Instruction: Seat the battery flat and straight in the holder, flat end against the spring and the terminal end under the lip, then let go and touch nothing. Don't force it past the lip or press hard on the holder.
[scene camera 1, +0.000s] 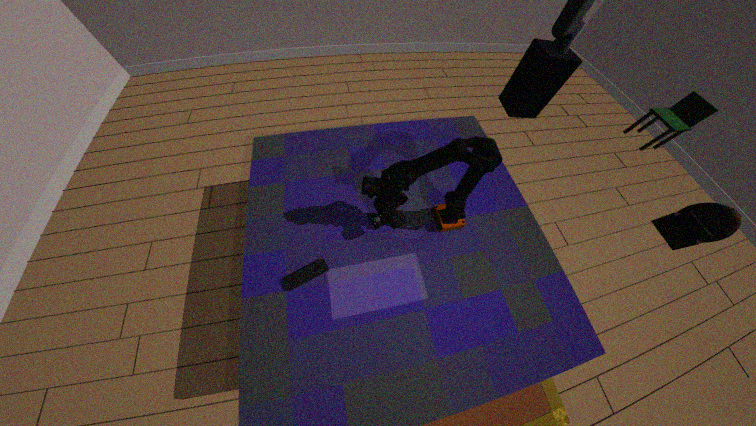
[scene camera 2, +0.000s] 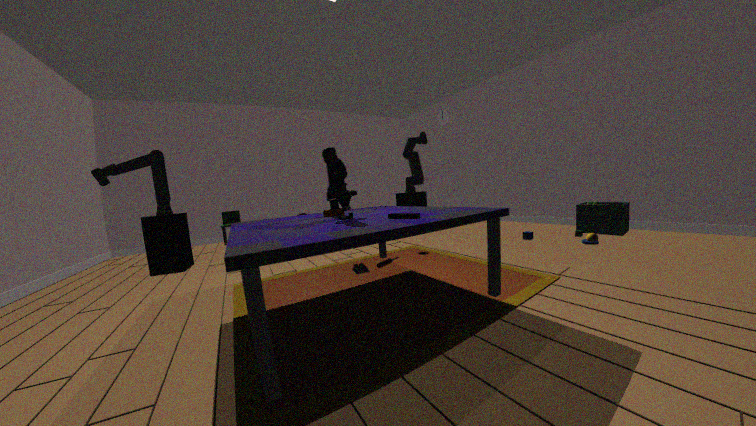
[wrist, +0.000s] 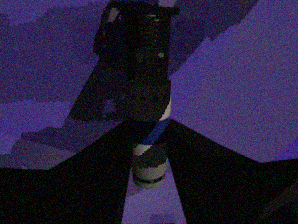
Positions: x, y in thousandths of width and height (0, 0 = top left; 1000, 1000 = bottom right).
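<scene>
A battery (wrist: 502, 458) sits 8 cm from the lens, while the gripper (wrist: 498, 565) is 10 cm from the lens.
</scene>
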